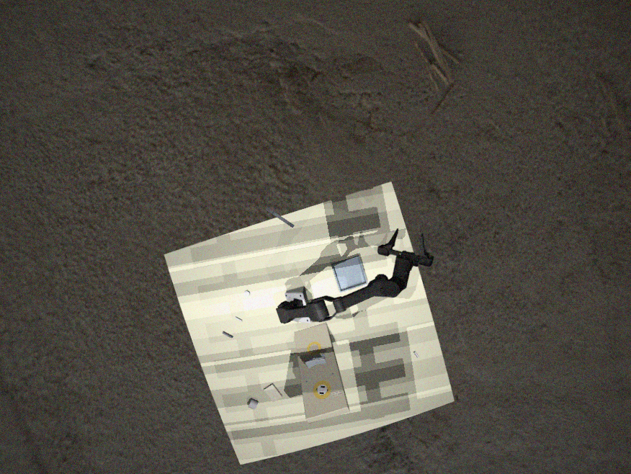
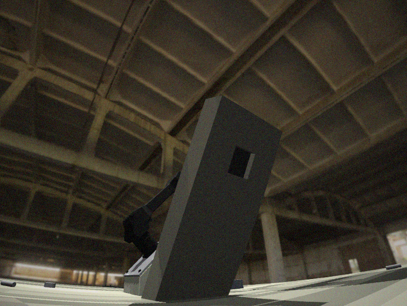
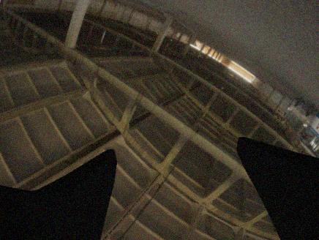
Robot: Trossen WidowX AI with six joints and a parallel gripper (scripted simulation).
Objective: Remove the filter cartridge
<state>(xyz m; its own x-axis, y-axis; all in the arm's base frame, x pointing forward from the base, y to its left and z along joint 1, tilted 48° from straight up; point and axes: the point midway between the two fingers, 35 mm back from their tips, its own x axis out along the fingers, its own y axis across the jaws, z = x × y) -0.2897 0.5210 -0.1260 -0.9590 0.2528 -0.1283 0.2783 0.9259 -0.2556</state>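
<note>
Right now my gripper tip is 64 cm short of the round filter cartridge, 40 cm to the left of it and 21 cm above it. Round my gripper tip: short bar: 42 cm ahead, 88 cm to the right, 46 cm below; then flat white block: 78 cm ahead, 69 cm to the right, 46 cm below; then blue-grey tray: 19 cm ahead, 18 cm to the right, 46 cm below.
</note>
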